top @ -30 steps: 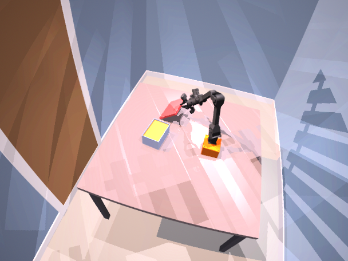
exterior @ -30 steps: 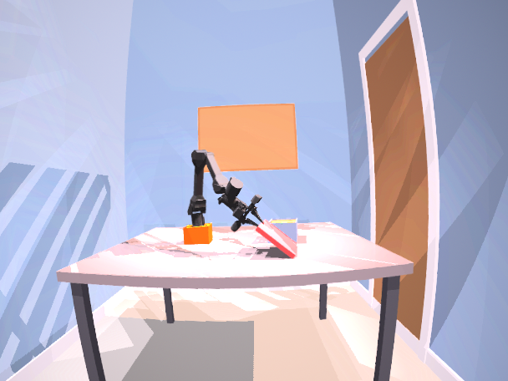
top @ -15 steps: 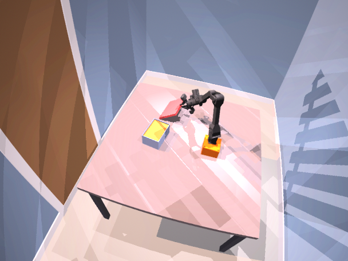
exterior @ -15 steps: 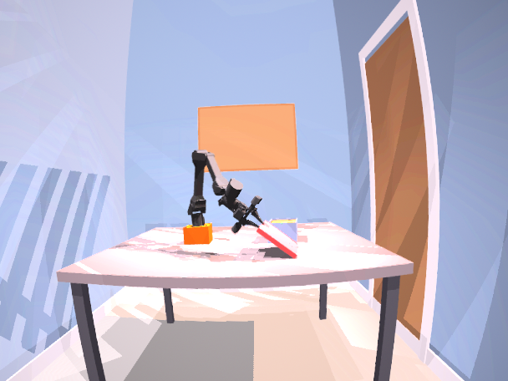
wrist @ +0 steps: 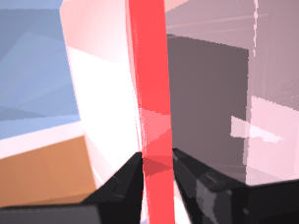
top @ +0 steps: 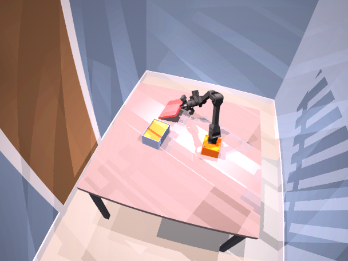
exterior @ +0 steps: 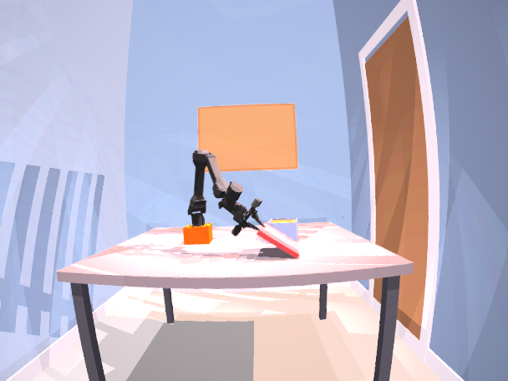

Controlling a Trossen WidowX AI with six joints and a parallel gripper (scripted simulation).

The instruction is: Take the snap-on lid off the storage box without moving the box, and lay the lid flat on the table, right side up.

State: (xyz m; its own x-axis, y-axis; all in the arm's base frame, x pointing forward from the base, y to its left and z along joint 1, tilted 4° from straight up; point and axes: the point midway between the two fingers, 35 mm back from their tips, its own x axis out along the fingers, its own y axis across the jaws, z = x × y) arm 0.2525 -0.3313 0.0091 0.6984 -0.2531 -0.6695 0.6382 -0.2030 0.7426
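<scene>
My gripper tip is 7 cm short of the lid, 4 cm above it and 2 cm to the left of it. Round my gripper tip: storage box 30 cm to the left, 17 cm ahead, 5 cm below.
</scene>
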